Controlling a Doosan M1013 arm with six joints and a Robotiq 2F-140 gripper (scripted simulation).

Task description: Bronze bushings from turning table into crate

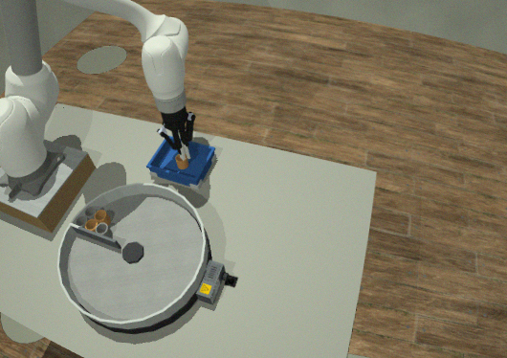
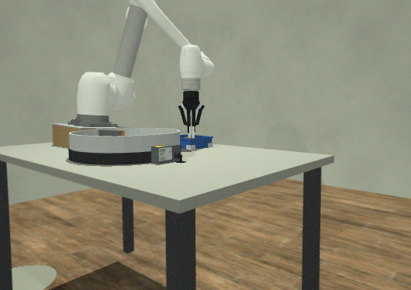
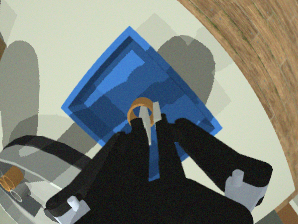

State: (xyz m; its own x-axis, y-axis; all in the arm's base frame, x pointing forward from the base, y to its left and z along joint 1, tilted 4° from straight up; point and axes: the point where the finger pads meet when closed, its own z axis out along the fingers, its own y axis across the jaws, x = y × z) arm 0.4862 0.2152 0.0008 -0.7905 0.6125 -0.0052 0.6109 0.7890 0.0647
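The crate is 40 mm below my hand, 10 mm to the right of it and 10 mm behind it. Also, from my hand: turning table (380 mm to the right, 20 mm behind, 10 mm below).
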